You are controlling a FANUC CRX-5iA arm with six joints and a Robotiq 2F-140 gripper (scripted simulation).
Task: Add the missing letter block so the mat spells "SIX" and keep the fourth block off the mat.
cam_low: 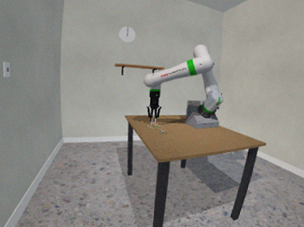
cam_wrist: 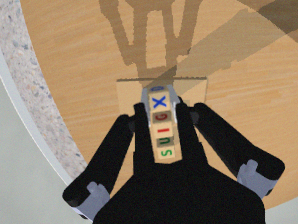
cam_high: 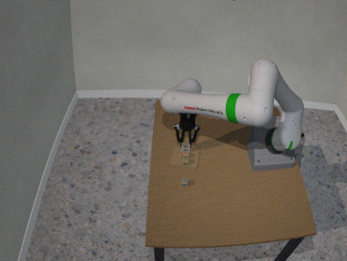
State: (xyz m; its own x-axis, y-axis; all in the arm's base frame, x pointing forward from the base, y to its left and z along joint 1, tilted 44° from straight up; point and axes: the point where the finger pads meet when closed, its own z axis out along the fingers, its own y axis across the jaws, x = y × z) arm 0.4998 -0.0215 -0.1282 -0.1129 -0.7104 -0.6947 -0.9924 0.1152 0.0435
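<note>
My gripper is now 5 cm to the right of the mat, 4 cm above it and 1 cm short of it.
</note>
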